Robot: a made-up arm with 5 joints. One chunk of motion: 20 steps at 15 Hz.
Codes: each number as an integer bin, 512 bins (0 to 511) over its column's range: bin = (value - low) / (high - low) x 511, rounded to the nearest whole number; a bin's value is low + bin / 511 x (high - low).
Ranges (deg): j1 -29..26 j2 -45..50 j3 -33..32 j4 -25..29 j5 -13..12
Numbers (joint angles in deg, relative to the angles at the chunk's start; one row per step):
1: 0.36 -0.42 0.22 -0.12 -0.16
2: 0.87 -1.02 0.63 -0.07 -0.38
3: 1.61 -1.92 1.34 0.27 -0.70
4: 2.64 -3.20 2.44 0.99 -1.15
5: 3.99 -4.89 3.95 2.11 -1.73
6: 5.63 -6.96 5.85 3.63 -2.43
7: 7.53 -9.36 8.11 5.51 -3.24
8: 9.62 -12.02 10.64 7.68 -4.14
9: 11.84 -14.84 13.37 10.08 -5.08
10: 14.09 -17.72 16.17 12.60 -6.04
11: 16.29 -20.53 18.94 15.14 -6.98
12: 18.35 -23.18 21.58 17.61 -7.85
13: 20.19 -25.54 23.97 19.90 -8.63
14: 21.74 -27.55 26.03 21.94 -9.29
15: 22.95 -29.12 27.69 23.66 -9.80
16: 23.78 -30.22 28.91 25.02 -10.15
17: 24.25 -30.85 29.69 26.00 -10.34
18: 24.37 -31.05 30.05 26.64 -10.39
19: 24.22 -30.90 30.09 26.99 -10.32
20: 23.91 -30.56 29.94 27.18 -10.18
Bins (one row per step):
1: 273 240 261 235 262
2: 278 237 264 236 258
3: 284 232 270 239 251
4: 294 225 279 246 242
5: 307 216 290 257 230
6: 322 205 305 271 216
7: 339 192 323 289 199
8: 359 177 343 309 181
9: 379 162 365 332 162
10: 400 147 387 356 142
11: 421 132 408 380 123
12: 440 117 429 403 105
13: 457 105 448 425 89
14: 471 94 464 444 76
15: 483 85 477 460 65
16: 490 80 487 473 58
17: 495 76 493 483 54
18: 496 75 496 489 53
19: 494 76 496 492 55
20: 492 78 495 494 58

